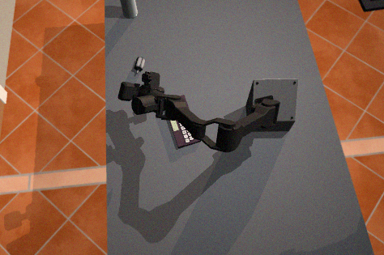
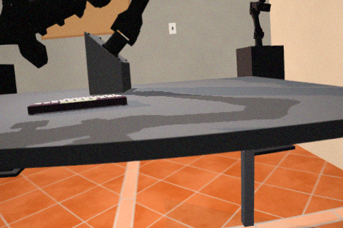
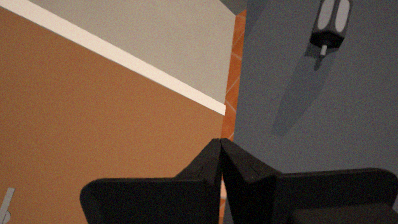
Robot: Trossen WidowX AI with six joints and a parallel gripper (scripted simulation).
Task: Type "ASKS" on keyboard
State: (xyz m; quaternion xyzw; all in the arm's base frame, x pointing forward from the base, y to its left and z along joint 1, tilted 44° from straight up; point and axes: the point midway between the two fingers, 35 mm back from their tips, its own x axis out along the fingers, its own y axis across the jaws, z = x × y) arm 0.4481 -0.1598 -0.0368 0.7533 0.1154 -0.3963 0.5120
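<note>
Right now the left-arrow key is 140 mm behind my hand and 140 mm below it.
</note>
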